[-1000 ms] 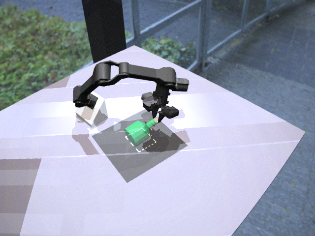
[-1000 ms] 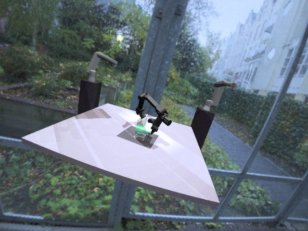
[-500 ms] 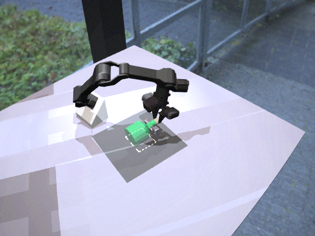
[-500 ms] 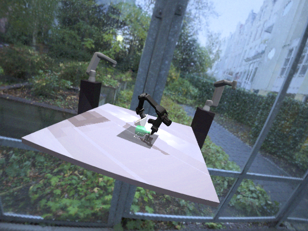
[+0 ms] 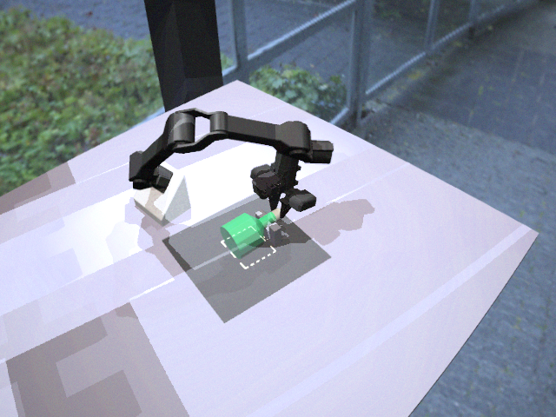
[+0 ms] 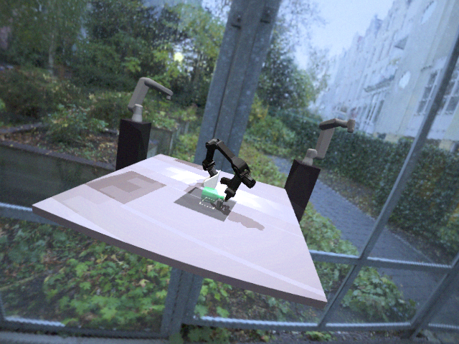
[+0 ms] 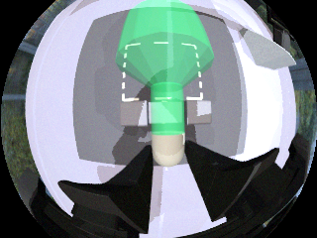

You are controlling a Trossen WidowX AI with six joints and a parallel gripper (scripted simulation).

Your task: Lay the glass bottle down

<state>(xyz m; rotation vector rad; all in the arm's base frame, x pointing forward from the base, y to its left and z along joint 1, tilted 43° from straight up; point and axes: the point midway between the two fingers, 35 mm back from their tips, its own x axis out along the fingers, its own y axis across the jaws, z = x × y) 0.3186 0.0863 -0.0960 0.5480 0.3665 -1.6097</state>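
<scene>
Now: gripper tip 1 cm past the glass bottle and 5 cm to the left of it. The rest, counted from my gripper tip: mat 2 cm behind, 11 cm to the right, 6 cm below.
</scene>
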